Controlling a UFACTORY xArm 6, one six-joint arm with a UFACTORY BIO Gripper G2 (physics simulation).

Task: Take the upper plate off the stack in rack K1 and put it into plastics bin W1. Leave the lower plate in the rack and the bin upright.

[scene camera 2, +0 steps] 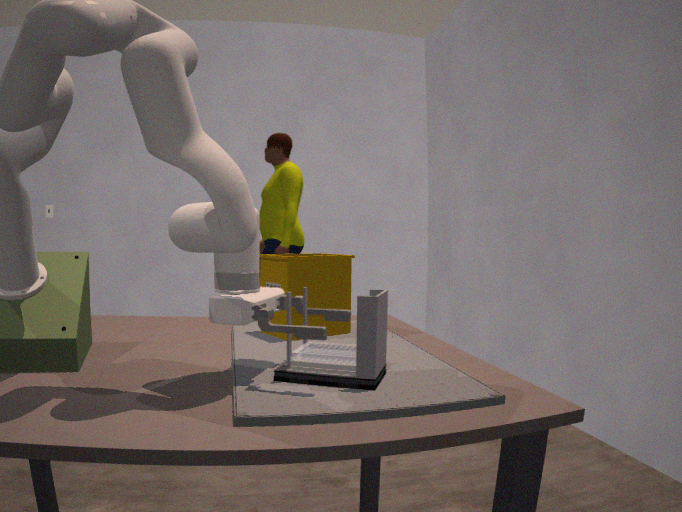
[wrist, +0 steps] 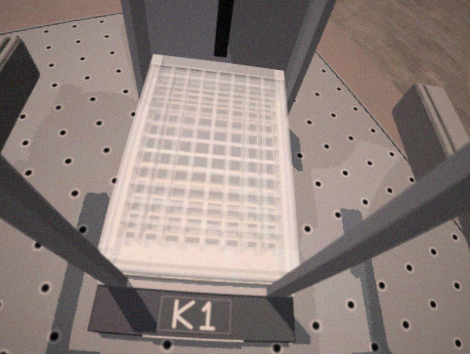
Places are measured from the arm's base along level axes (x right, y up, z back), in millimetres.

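Pixels of known places: hand at its tool point: [scene camera 2: 325,323] [wrist: 227,114]; arm's base at its link origin: [scene camera 2: 17,280].
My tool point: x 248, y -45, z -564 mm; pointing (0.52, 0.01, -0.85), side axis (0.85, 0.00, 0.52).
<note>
Ahead of a thing's pixels: the offset from my tool point to its middle. Level surfaces: height alone.
The rack K1 @[dy -19, dx +2, dz -10 mm] [scene camera 2: 372,336] [wrist: 255,316] stands upright, with a black base, two thin front posts and a tall grey back wall. The clear upper plate @[dy -48, dx +7, dz -19 mm] [scene camera 2: 328,348] [wrist: 207,165] lies flat on the stack between posts and wall. The lower plate is beneath it, mostly hidden in the wrist view. My gripper [scene camera 2: 337,324] [wrist: 220,92] is open and empty. Its fingers stand wide apart, one on each side of the rack, higher than the plates and apart from them. The yellow plastics bin W1 @[dy +1, dx -367, dz -64 mm] [scene camera 2: 319,281] stands upright behind the rack; its inside is hidden.
The perforated grey board @[dy -88 mm] [scene camera 2: 440,385] [wrist: 345,295] carries the rack. The rack's front posts [scene camera 2: 289,325] rise past the finger level. A green block [scene camera 2: 49,297] stands under the arm's base at left. A person in a yellow top [scene camera 2: 283,203] is behind the table.
</note>
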